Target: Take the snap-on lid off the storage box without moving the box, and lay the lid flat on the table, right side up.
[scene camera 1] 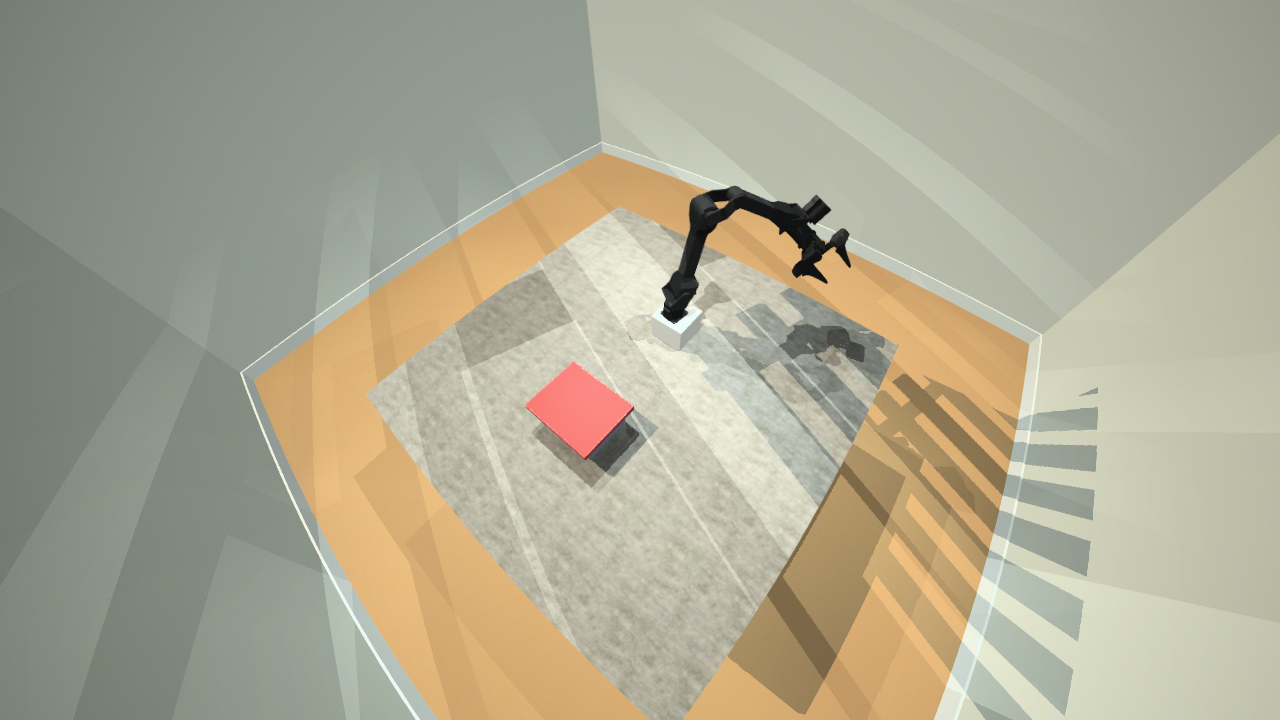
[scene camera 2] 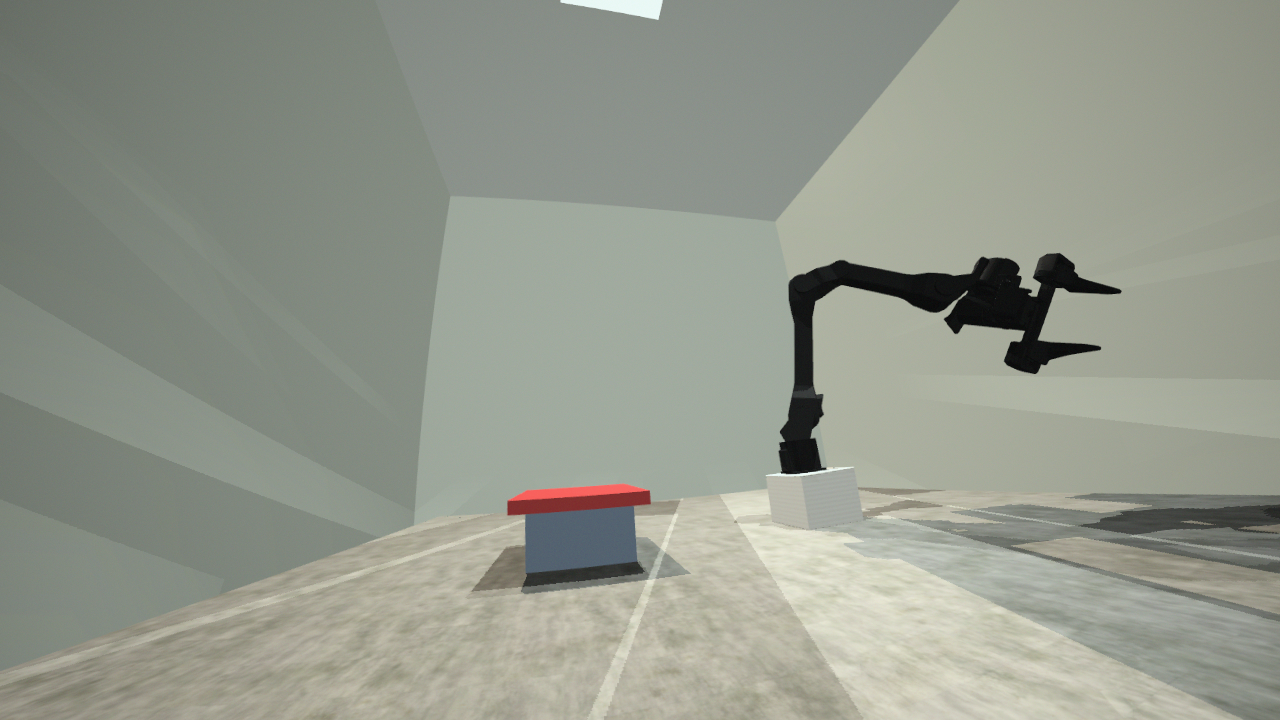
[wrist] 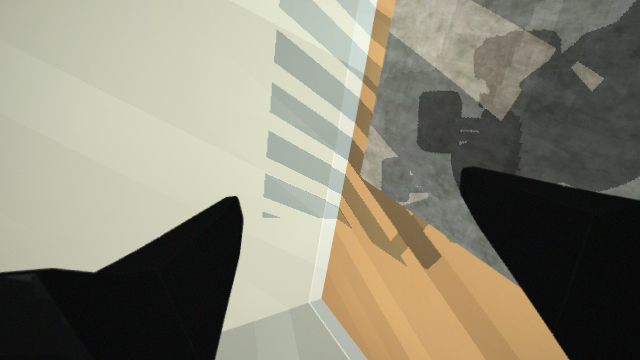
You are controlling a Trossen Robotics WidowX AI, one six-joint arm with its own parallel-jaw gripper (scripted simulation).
Note:
My gripper is open, holding nothing. Also in view: a blue-grey storage box and a red lid.
My gripper also shows in scene camera 1 and in the wrist view.

